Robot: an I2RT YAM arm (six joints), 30 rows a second.
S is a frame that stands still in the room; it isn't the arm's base.
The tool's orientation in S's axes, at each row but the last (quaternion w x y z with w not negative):
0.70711 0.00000 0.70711 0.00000
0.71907 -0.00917 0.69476 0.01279
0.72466 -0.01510 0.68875 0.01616
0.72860 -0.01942 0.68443 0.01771
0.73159 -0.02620 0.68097 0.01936
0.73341 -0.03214 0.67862 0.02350
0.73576 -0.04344 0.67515 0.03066
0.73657 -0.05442 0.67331 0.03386
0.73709 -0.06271 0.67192 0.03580
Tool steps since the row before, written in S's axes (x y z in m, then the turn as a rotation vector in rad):
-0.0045 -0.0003 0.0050 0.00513 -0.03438 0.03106
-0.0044 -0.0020 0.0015 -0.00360 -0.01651 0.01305
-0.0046 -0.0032 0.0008 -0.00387 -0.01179 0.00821
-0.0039 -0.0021 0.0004 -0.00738 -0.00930 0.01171
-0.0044 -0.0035 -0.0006 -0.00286 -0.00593 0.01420
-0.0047 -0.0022 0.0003 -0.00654 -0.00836 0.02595
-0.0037 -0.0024 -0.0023 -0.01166 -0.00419 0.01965
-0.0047 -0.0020 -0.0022 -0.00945 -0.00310 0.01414
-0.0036 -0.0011 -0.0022 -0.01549 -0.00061 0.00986
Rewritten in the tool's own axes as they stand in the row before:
-0.0050 -0.0003 -0.0045 -0.03106 -0.03438 0.00513
-0.0017 -0.0019 -0.0044 -0.01326 -0.01633 -0.00366
-0.0010 -0.0030 -0.0047 -0.00843 -0.01160 -0.00396
-0.0006 -0.0019 -0.0040 -0.01214 -0.00895 -0.00711
0.0003 -0.0032 -0.0046 -0.01432 -0.00590 -0.00222
-0.0006 -0.0018 -0.0048 -0.02630 -0.00822 -0.00517
0.0020 -0.0020 -0.0041 -0.02053 -0.00340 -0.01033
0.0018 -0.0013 -0.0051 -0.01486 -0.00240 -0.00849
0.0019 -0.0005 -0.0039 -0.01126 0.00108 -0.01448

